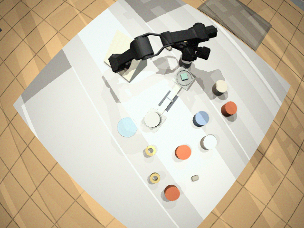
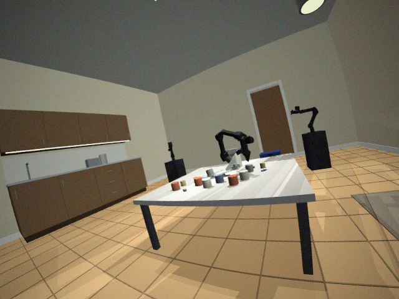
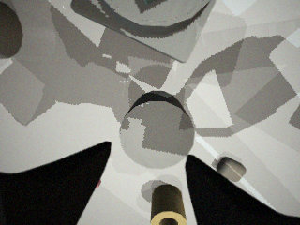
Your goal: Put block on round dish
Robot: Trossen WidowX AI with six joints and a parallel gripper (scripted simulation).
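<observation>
Right now the small green block is 50 mm ahead of my gripper tip, 110 mm to the right of it and 10 mm below it. Also, from my gripper tip: blue cup (250 mm ahead, 220 mm to the right, 60 mm below); pink-blue eraser (50 mm ahead, 130 mm to the left, 90 mm below); small balance (50 mm ahead, 240 mm to the right, 60 mm below).
</observation>
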